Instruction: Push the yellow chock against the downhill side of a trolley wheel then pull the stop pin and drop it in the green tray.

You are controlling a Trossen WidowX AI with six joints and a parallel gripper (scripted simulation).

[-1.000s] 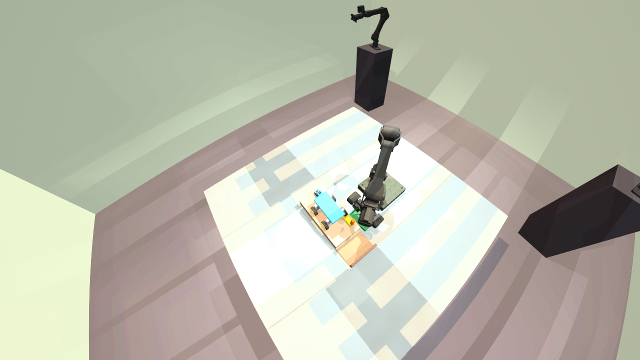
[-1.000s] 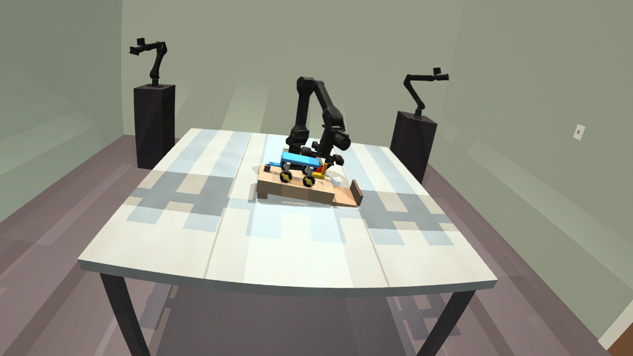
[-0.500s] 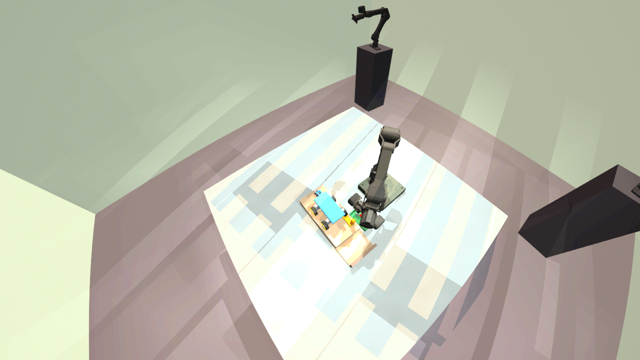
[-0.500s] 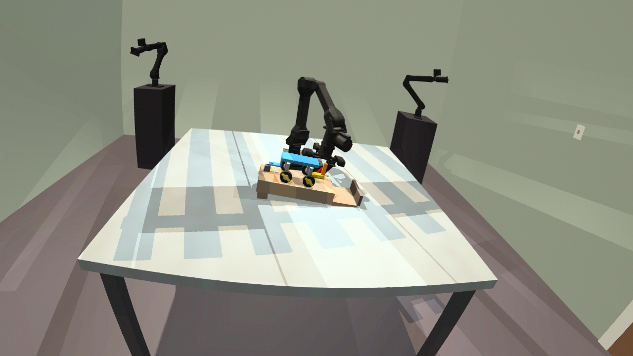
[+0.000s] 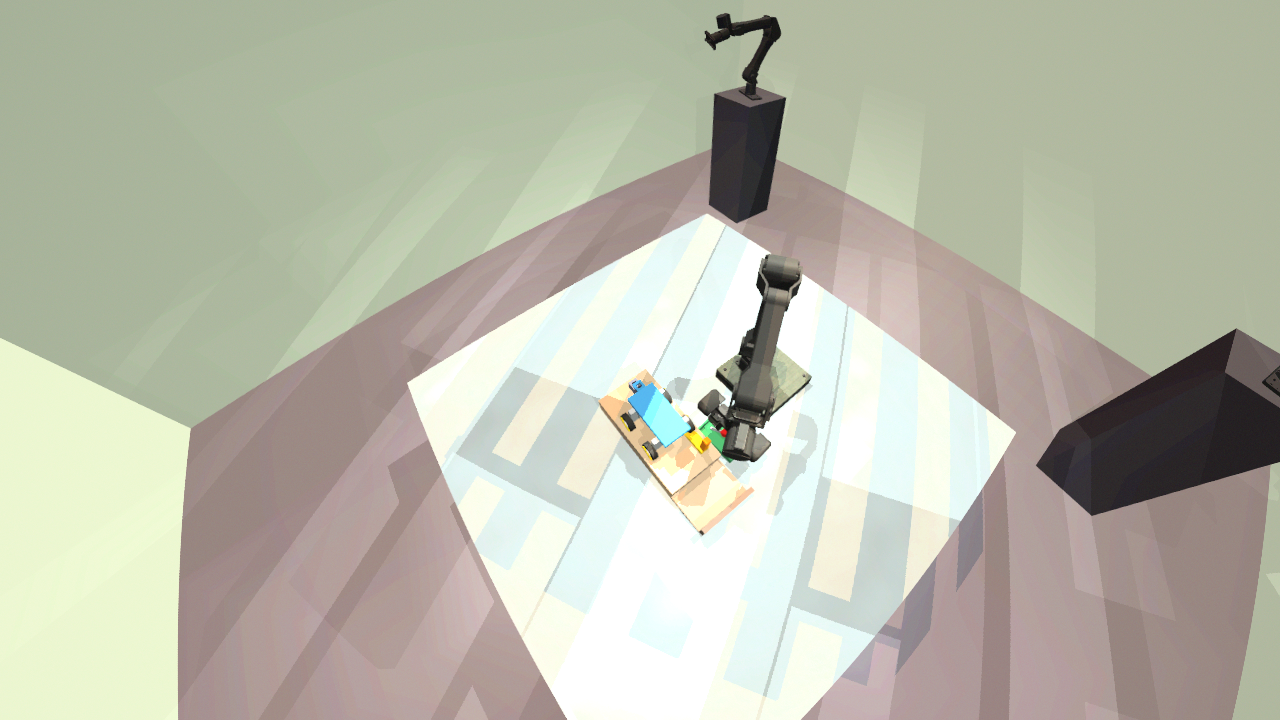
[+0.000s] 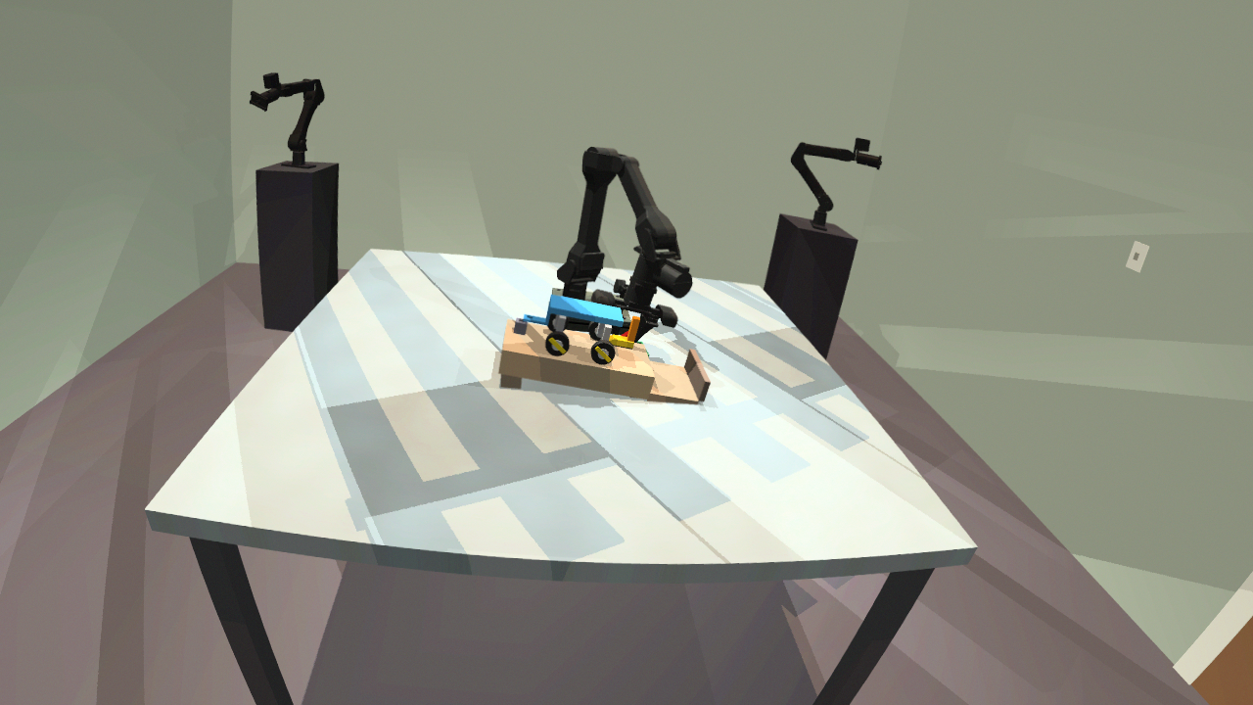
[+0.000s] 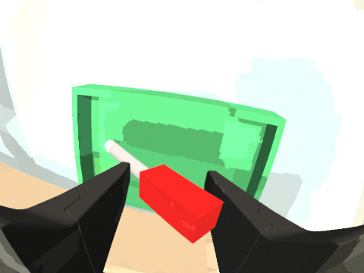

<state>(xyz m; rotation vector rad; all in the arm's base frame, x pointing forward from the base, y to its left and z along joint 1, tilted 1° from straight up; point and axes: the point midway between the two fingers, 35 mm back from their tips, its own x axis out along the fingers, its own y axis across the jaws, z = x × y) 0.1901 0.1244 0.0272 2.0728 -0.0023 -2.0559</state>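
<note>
My gripper tip is 10 mm to the left of the red-headed stop pin. Round my gripper tip: yellow chock 80 mm ahead, 10 mm to the right, 50 mm above; green tray 40 mm below; ramp 130 mm ahead, 100 mm to the right, 10 mm above.
</note>
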